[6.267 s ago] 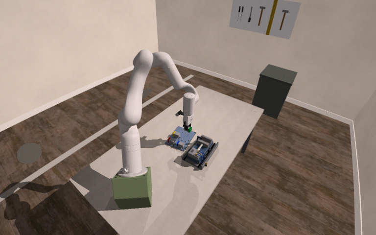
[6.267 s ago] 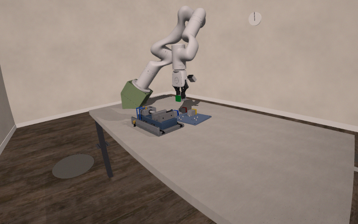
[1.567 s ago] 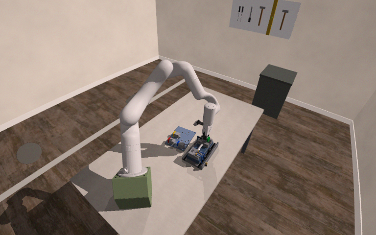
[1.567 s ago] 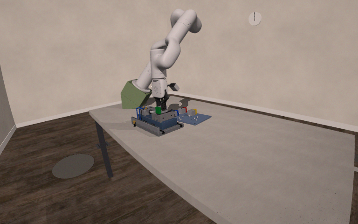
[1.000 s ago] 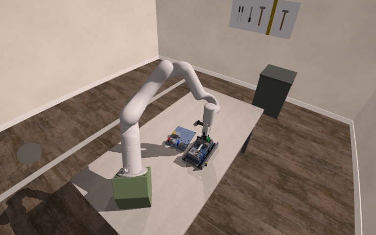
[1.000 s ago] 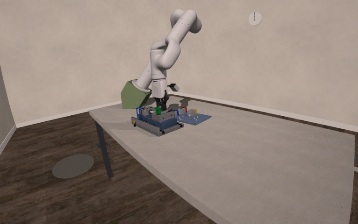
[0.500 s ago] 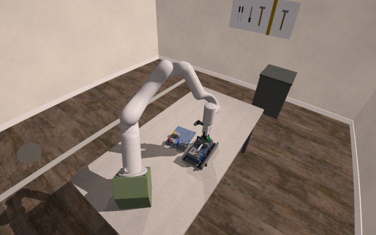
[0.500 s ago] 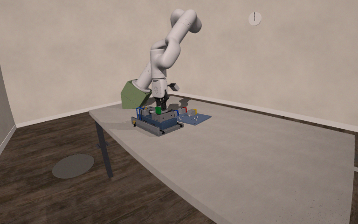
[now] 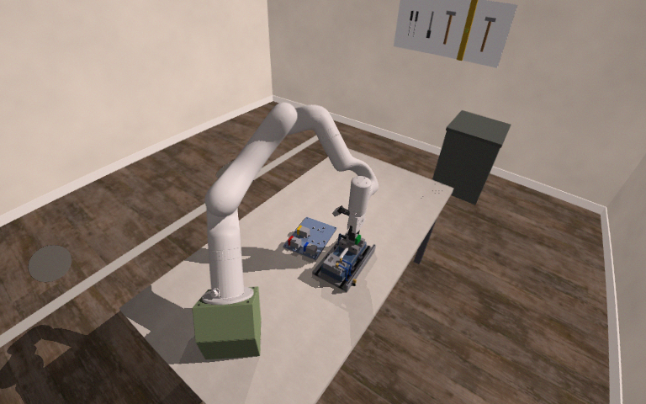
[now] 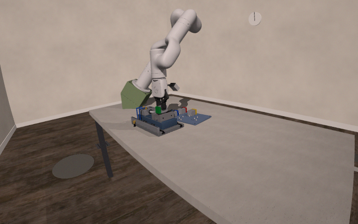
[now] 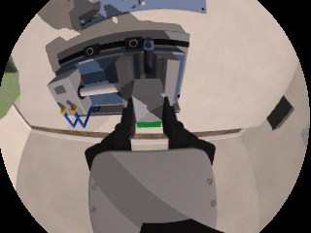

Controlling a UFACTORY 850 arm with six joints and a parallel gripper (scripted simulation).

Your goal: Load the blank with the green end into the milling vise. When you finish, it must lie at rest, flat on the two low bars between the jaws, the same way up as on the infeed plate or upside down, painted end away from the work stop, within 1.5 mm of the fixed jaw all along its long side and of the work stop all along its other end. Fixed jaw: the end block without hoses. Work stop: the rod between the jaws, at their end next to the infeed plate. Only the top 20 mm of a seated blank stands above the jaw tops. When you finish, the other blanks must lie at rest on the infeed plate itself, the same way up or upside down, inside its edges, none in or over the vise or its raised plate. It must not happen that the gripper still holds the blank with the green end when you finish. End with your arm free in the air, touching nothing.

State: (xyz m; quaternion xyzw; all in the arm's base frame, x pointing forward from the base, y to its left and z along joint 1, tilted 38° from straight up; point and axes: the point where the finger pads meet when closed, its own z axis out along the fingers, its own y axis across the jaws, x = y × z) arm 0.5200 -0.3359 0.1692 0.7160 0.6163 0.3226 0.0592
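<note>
The green-ended blank lies 20 mm below my hand. The rest, counted from my hand: jaw block 30 mm ahead, 60 mm below; then pale rod 80 mm behind, 10 mm to the left, 60 mm below; then blue-ended blank 100 mm behind, 180 mm to the left, 110 mm below.
</note>
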